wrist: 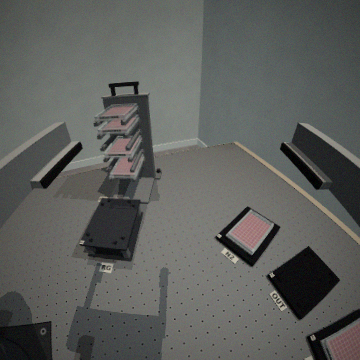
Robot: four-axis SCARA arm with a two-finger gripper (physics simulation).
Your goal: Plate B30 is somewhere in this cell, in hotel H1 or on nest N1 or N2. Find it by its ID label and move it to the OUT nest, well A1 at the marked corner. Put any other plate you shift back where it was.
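Places are measured from the arm's base along level axes (x ahead, y left, z up), in metres.
Pixels of known places: gripper, fingertip midpoint: (180,130).
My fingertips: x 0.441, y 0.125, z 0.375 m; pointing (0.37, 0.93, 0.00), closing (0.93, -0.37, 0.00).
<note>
For each thing: its top centre in the pictures, then the offset to it from my fingertips. "spot": a spot on its surface instead. Level surfaces: height alone.
- Nest N2, surface spot: (252,261) spot: dx +0.191, dy +0.001, dz -0.350 m
- OUT nest, middle of its top: (307,276) dx +0.289, dy -0.102, dz -0.346 m
- dark base plate, surface spot: (42,345) spot: dx -0.312, dy -0.025, dz -0.362 m
- perforated bench, its level: dz -0.362 m
My gripper (180,130) is open and empty, its two fingers wide apart at the left and right of the wrist view, above the bench. A hotel (144,132) stands at the back left with several pink plates stacked in its slots; their ID labels are too small to read. Nest N2 (252,261) holds a pink plate (251,230) to the right of centre. The OUT nest (304,282) is bare and black, with a small white mark at its left corner. Another nest (314,343) at the lower right edge, partly cut off, holds a pink plate (347,345). No plate ID can be read.
A black raised stand (112,224), marked RG, stands in front of the hotel. Part of a dark base plate (42,345) shows at the lower left. The perforated bench (190,300) has a light edge strip (295,187) at the right. Walls rise behind.
</note>
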